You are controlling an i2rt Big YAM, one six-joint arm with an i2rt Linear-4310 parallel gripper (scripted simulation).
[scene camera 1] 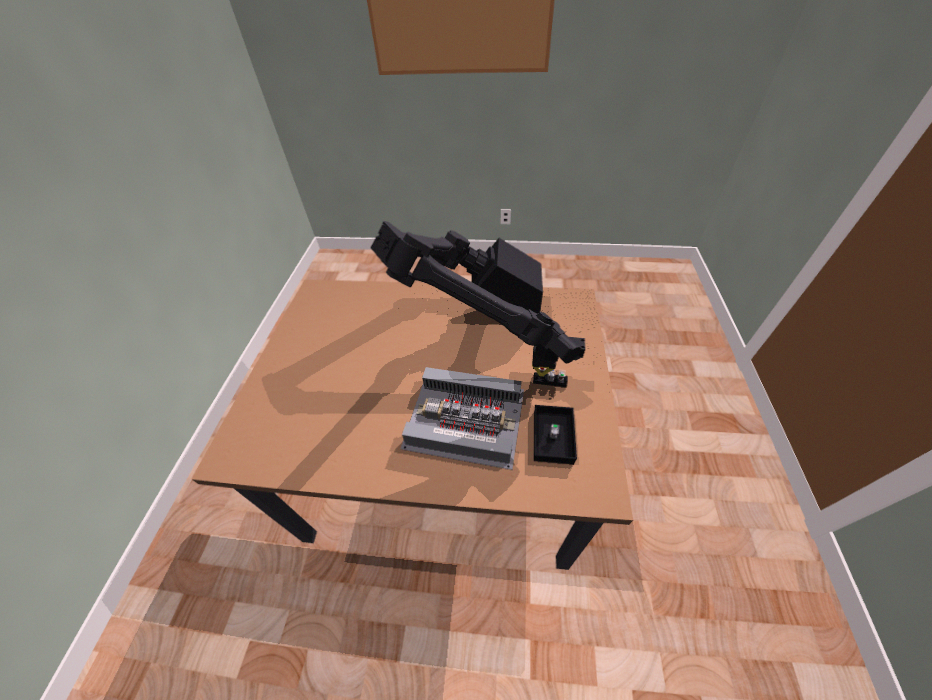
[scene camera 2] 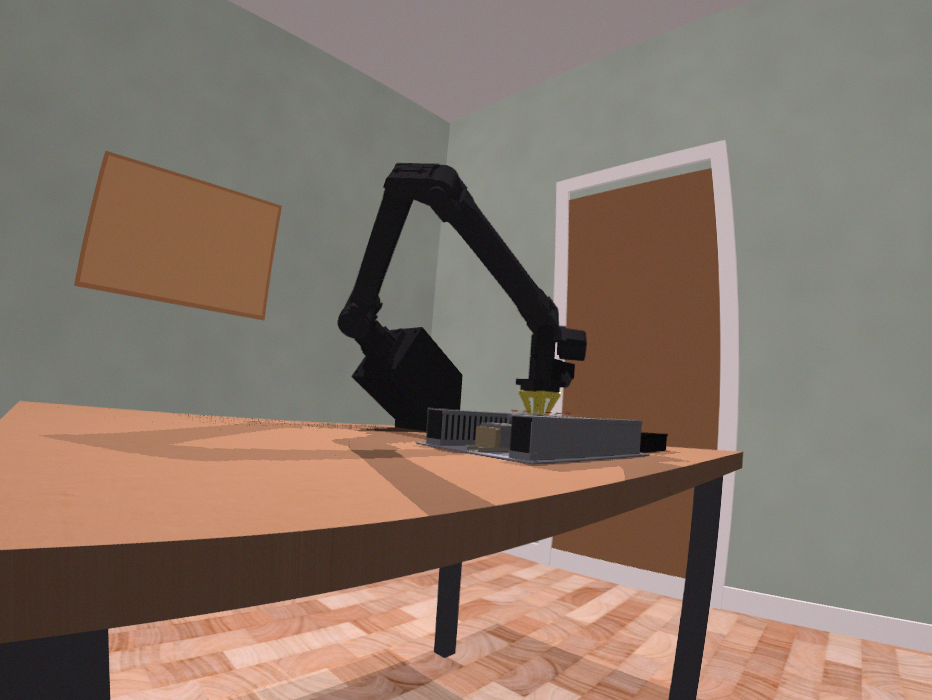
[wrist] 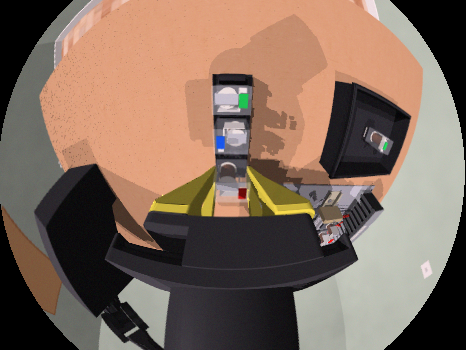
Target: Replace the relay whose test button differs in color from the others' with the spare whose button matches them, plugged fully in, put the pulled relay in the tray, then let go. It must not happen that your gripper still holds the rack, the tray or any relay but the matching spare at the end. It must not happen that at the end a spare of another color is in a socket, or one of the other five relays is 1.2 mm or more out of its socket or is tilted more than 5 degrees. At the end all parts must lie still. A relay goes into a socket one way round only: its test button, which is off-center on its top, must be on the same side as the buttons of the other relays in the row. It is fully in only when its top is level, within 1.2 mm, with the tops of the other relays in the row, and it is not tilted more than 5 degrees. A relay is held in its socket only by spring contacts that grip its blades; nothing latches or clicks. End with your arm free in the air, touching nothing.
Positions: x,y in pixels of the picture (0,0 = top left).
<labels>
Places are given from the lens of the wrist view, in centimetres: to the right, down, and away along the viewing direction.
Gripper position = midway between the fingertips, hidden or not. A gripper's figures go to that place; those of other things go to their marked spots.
gripper (wrist: 231,172): 0, 0, 13
black tray (wrist: 358,158): 20, -2, 16
</labels>
